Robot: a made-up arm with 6 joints.
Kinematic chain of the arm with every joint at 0, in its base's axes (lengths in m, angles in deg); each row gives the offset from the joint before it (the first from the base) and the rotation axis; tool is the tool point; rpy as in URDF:
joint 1: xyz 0 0 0.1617 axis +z
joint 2: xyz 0 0 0 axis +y
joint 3: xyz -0.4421 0 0.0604 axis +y
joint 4: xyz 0.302 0 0.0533 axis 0.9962 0 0.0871
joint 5: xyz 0 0 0 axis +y
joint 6: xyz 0.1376 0 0.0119 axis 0.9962 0 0.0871
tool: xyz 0 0 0 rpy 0 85 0
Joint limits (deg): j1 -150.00..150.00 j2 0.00..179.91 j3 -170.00..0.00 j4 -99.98..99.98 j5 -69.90..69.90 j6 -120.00..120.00
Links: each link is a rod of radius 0.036 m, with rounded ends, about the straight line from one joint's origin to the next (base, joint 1, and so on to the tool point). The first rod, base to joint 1, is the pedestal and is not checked.
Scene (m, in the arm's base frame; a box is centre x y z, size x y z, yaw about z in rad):
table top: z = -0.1
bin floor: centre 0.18 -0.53 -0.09 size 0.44 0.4 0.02 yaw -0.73
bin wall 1: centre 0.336 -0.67 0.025 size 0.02 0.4 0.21 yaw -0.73
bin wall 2: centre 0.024 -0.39 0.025 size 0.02 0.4 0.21 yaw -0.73
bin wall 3: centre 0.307 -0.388 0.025 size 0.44 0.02 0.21 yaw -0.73
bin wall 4: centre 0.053 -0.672 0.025 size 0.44 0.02 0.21 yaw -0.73
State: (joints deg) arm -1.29 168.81 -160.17 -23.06 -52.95 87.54
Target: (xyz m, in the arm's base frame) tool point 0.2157 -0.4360 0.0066
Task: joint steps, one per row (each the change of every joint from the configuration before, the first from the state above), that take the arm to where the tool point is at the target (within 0.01 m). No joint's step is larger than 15 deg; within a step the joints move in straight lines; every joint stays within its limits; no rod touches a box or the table.
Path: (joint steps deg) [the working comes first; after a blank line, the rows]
Joints at the target: -65.87 135.60 -47.89 -21.77 -21.41 87.54
Straight joint move there: touches bin wall 1, bin wall 3.

1: -8.09 -7.72 14.41 0.13 3.77 0.00
2: -8.10 -7.71 14.42 0.13 3.77 0.00
3: -8.09 -7.72 14.41 0.13 3.77 0.00
4: -8.09 -7.71 14.42 0.12 3.77 0.00
5: -8.10 -7.72 14.41 0.13 3.77 0.00
6: -8.09 -7.71 14.42 0.13 3.78 0.00
7: -8.09 -7.72 14.41 0.13 3.77 0.00
8: -8.10 -7.72 14.42 0.13 3.77 0.00
9: 0.08 14.26 -1.52 0.13 0.68 0.00
10: 0.09 14.26 -1.52 0.13 0.69 0.00

